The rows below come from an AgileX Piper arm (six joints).
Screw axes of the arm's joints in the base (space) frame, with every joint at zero. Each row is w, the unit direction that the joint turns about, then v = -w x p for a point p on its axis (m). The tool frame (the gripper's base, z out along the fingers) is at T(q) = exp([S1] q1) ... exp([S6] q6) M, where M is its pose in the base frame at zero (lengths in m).
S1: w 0 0 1 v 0.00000 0.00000 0.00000
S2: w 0 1 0 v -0.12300 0.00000 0.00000
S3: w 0 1 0 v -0.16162 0.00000 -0.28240
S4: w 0.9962 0 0.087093 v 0.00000 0.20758 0.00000
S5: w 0 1 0 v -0.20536 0.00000 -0.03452
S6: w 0.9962 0 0.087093 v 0.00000 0.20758 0.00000
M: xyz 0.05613 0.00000 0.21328 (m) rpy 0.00 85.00 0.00 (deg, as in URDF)
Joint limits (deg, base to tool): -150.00..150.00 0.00..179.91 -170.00..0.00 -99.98..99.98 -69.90..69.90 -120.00..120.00
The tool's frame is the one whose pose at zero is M.
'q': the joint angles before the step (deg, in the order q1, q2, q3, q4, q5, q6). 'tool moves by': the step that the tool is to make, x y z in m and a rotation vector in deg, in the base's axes. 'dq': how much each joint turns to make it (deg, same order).
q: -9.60, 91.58, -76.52, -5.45, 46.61, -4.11
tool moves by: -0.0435, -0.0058, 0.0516, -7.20, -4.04, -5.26
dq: 0.01, -9.60, 0.13, -10.20, 5.28, 6.55
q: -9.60, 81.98, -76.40, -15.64, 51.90, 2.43
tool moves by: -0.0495, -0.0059, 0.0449, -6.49, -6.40, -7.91
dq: -0.01, -9.38, 0.39, -10.56, 4.16, 7.98
